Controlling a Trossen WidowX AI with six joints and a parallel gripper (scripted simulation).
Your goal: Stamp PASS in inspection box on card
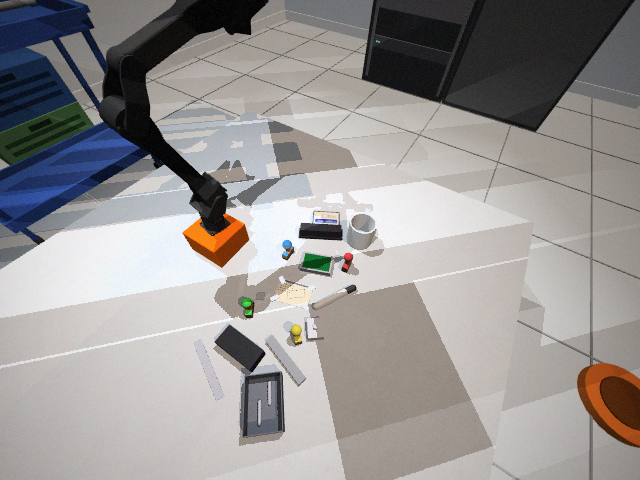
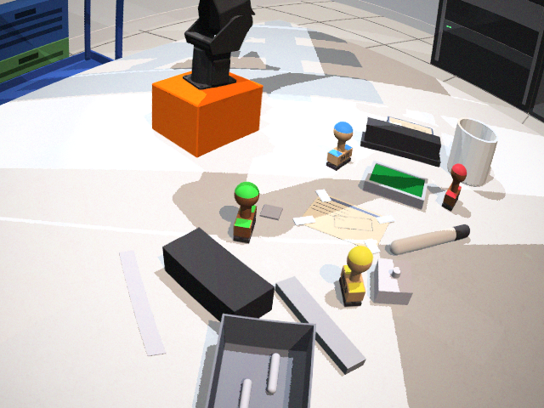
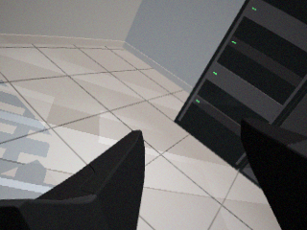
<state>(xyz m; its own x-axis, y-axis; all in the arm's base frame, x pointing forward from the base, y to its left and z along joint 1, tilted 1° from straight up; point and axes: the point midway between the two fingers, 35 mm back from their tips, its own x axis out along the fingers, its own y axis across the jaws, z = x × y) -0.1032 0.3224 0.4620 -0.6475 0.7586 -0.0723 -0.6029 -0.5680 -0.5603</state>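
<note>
My gripper tip is 510 mm above the green stamp, 450 mm to the left of it and 370 mm short of it. Round my gripper tip: black holder 520 mm below, 340 mm ahead, 130 mm to the right; blue stamp 510 mm below, 310 mm ahead, 250 mm to the right; cup 500 mm below, 430 mm ahead, 40 mm to the right.
</note>
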